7 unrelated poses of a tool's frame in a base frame.
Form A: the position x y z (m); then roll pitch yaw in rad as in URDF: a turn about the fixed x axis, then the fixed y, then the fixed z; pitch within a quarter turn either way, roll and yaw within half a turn.
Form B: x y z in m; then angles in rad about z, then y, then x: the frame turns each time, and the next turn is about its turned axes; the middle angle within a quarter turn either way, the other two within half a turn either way. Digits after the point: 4 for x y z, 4 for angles.
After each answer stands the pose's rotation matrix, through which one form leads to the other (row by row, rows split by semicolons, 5 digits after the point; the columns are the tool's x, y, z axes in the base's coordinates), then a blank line. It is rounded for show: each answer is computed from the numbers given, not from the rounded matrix.
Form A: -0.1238, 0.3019, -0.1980, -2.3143, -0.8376, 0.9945
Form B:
-0.1238, 0.3019, -0.1980, 0.9945, -0.8376, -2.3143
0.36469 0.86559 -0.34315; 0.56116 0.08977 0.82283; 0.74304 -0.49263 -0.45299

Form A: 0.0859, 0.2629, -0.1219, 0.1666, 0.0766, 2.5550
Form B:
0.0859, 0.2629, -0.1219, 2.5550, 0.0766, 0.1666
-0.83039 -0.55643 0.02894; 0.55190 -0.81428 0.17988; -0.07653 0.16534 0.98326

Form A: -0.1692, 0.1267, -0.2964, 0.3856, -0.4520, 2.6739
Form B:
-0.1692, 0.1267, -0.2964, 2.6739, -0.4520, 0.3856
-0.80297 -0.27109 0.53080; 0.40555 -0.90113 0.15328; 0.43677 0.33834 0.83352

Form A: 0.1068, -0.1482, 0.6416, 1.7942, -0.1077, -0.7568
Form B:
0.1068, -0.1482, 0.6416, -0.7568, -0.1077, 1.7942
0.72282 -0.22832 -0.65222; -0.68262 -0.08911 -0.72532; 0.10749 0.96950 -0.22027

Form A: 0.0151, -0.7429, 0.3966, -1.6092, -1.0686, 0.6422
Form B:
0.0151, -0.7429, 0.3966, 0.6422, -1.0686, -1.6092
0.38546 0.72438 -0.57157; 0.28831 0.49387 0.82035; 0.87653 -0.48100 -0.01848

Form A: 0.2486, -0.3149, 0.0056, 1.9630, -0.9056, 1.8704
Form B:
0.2486, -0.3149, 0.0056, 1.8704, -0.9056, 1.9630
-0.18217 0.57978 0.79415; 0.58972 -0.58186 0.56007; 0.78680 0.57035 -0.23591

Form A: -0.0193, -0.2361, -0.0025, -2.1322, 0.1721, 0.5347
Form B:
-0.0193, -0.2361, -0.0025, 0.5347, 0.1721, -2.1322
0.84771 0.14656 -0.50981; 0.50206 -0.53194 0.68190; -0.17125 -0.83400 -0.52451

